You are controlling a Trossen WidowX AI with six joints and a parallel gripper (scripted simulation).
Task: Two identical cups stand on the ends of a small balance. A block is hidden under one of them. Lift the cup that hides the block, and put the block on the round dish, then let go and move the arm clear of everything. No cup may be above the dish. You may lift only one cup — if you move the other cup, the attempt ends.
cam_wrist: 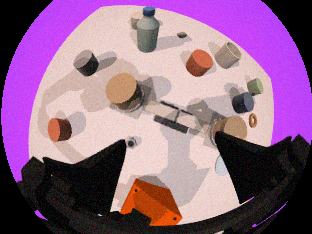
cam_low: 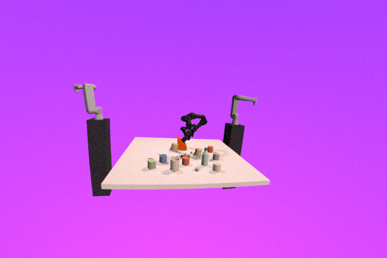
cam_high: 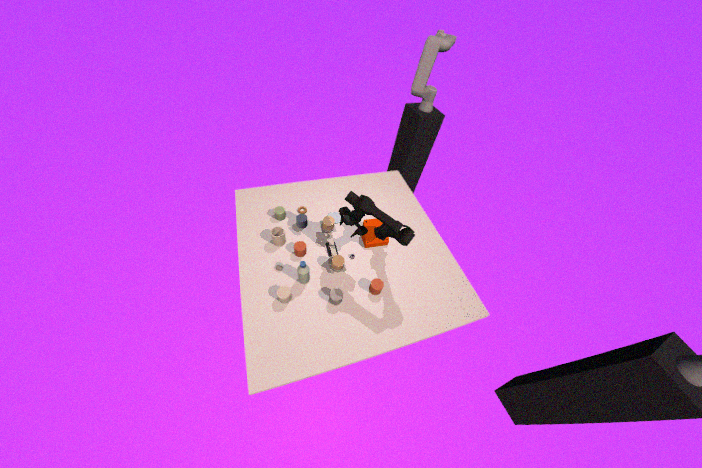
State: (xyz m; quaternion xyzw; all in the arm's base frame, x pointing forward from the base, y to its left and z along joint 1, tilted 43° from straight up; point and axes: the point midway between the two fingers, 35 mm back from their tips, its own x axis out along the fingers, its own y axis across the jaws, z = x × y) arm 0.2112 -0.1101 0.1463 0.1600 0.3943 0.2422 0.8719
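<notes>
Now: gripper tip 14 cm above the tan cup, 11 cm to the right of it and 7 cm short of it. Also, from my gripper tip: grey balance (17 cm below, 6 cm ahead, 4 cm to the right); then pale round dish (27 cm to the right, 20 cm below, 5 cm behind); then green bottle (27 cm ahead, 10 cm to the left, 9 cm below).
</notes>
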